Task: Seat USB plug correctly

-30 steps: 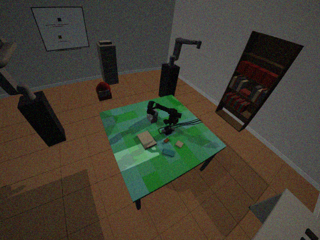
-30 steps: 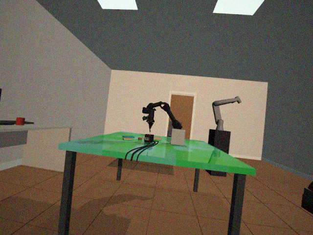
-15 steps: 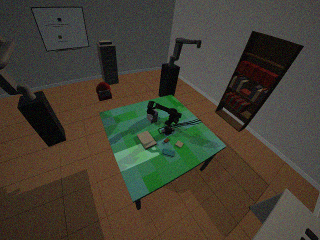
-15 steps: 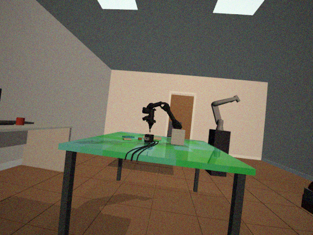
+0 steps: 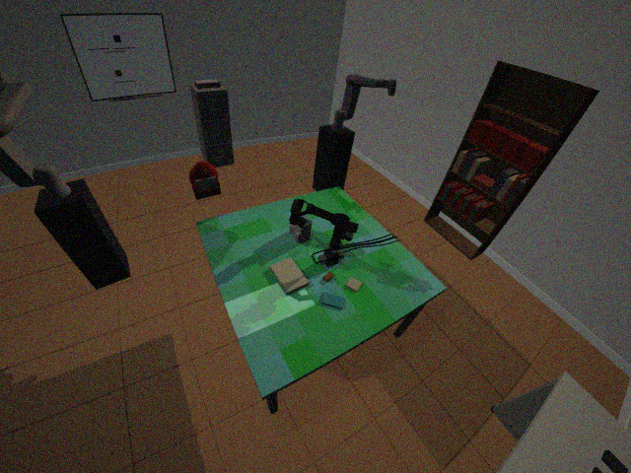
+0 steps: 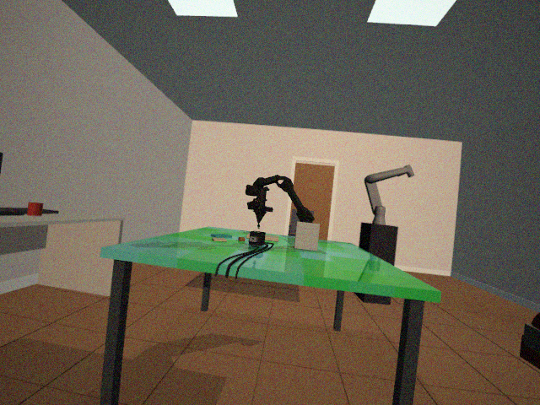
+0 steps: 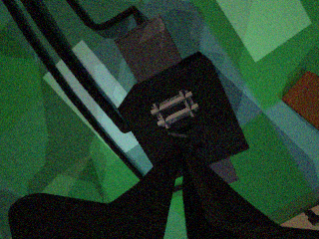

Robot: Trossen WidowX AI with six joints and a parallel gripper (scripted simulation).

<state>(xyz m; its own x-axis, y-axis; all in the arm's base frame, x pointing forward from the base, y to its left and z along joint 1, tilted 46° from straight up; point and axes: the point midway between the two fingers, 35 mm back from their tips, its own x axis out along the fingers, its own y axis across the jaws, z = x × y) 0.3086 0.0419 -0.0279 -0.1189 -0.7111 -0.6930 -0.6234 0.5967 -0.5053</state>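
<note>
The socket is 70 mm below my gripper tip and 10 mm to the left of it. The rest, counted from my gripper tip: small block: 130 mm below, 110 mm to the right, 100 mm ahead.
</note>
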